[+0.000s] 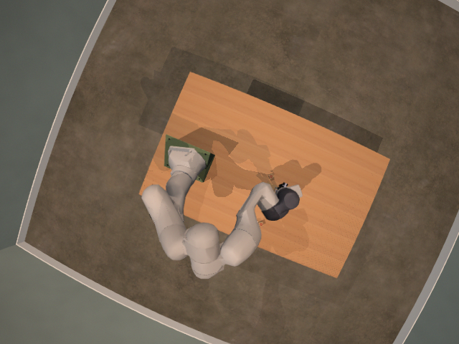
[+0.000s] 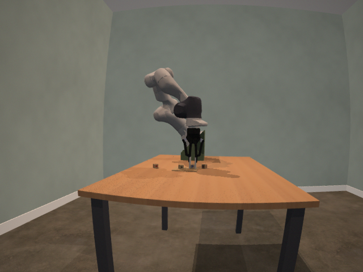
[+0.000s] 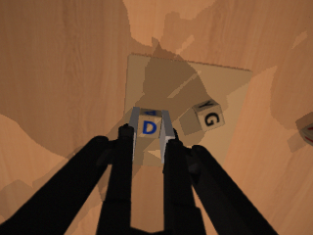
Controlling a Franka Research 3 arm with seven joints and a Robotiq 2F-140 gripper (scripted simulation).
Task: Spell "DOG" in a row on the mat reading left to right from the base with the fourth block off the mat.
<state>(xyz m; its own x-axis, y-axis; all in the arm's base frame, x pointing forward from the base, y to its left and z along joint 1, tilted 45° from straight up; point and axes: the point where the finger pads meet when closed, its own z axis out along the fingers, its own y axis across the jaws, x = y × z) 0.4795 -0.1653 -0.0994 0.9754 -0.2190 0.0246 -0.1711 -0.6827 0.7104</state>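
My hand is 10 mm past the mat, 40 mm to the left of it and 40 mm above it. Also, from my hand: G block 70 mm to the right, 20 mm below.
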